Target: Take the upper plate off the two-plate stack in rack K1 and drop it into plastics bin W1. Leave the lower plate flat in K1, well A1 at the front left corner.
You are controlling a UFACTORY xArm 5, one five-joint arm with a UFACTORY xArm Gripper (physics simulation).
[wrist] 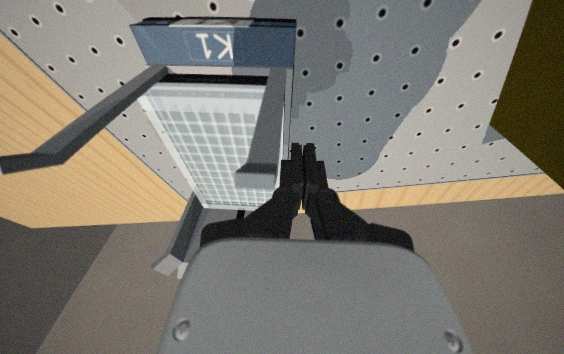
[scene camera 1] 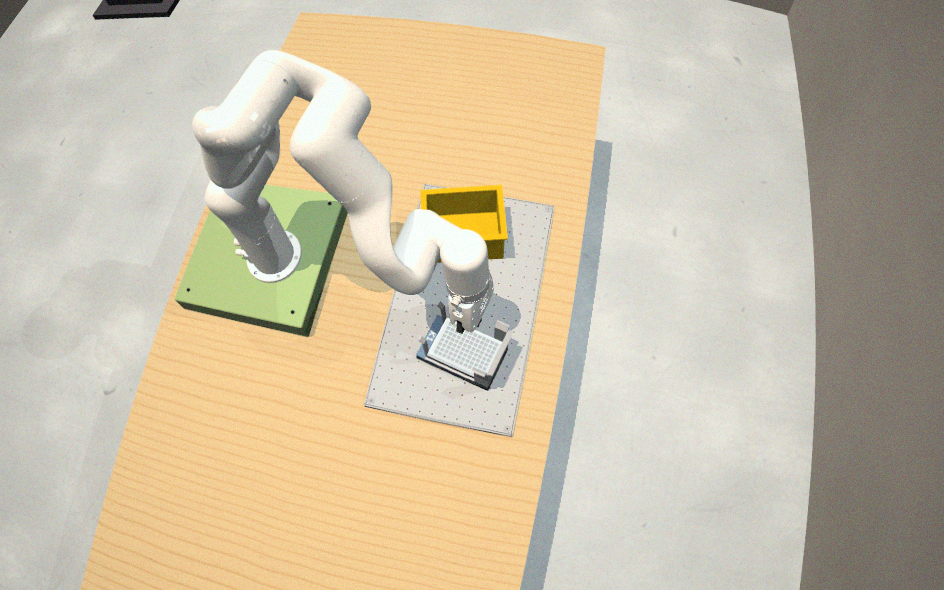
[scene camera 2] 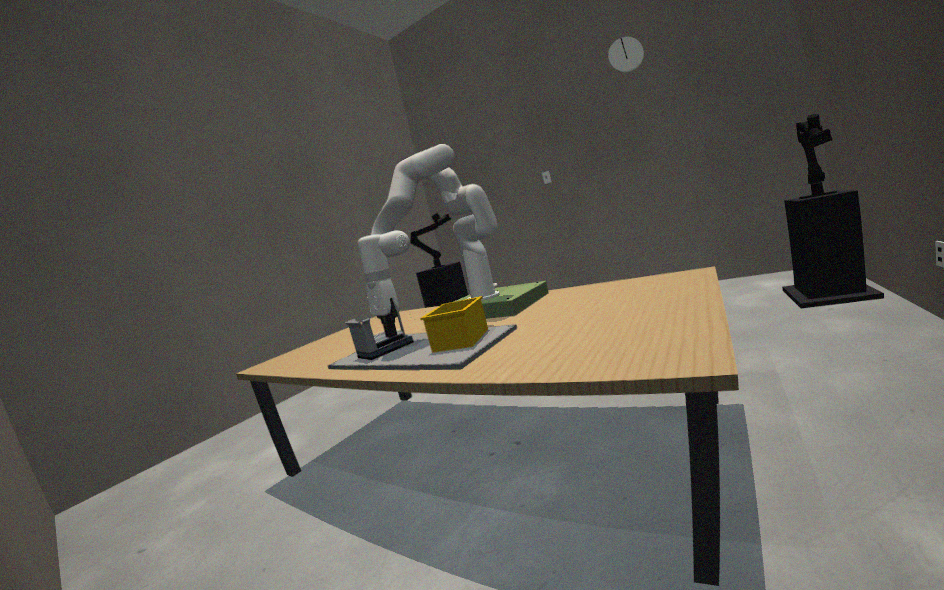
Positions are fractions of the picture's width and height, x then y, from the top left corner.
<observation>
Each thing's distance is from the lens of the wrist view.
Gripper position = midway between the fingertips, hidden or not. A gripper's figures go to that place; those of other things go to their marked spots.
gripper (wrist: 0.53,0.44): 0.14 m
pale gridded plate (wrist: 0.37,0.36): 0.13 m
black gridded plate (wrist: 0.33,0.22): 0.14 m
</observation>
